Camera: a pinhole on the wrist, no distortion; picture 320 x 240 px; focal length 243.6 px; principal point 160.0 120.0 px. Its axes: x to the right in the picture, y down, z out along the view. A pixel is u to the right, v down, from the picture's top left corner.
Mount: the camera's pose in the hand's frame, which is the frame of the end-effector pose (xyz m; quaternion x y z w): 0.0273 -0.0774 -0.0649 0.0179 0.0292 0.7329 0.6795
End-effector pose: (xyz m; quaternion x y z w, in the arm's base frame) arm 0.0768 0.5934 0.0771 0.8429 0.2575 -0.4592 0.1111
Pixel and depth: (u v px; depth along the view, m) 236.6 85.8 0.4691
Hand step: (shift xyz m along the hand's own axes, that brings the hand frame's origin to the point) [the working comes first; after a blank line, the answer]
In the camera's frame: 0.1475 -0.0659 0.4691

0.1125 0.0833 0.3967
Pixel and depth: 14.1 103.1 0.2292
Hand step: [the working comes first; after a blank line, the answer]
In the camera's frame: -0.1373 -0.0159 0.2292

0.0687 -0.2088 0.1645
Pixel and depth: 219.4 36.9 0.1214
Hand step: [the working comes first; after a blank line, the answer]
In the camera's frame: 0.0296 -0.0414 0.1214

0.0743 -0.0425 0.0530
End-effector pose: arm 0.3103 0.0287 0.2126 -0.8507 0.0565 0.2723 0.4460
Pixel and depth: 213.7 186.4 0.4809
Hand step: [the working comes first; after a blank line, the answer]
In the camera's frame: 0.1060 0.1311 0.4809

-0.0795 0.0274 0.4222
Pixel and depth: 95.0 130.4 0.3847
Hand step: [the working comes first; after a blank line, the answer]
In the camera's frame: -0.1026 0.0164 0.3847

0.0441 -0.1739 0.3214
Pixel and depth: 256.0 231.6 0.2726
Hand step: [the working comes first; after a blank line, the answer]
In the camera's frame: 0.1074 0.1249 0.2726

-0.0871 0.0254 0.2140
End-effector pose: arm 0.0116 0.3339 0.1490 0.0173 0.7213 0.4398 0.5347
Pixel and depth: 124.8 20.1 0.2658
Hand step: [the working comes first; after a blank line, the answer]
In the camera's frame: -0.0384 -0.1090 0.2658

0.1562 -0.1026 0.1935
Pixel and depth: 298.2 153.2 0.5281
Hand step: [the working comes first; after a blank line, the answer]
In the camera's frame: 0.2996 0.0720 0.5281

-0.0323 0.2257 0.4628
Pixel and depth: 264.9 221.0 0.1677
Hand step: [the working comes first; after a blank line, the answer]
In the camera's frame: 0.0722 0.0695 0.1677

-0.0363 -0.0075 0.1061
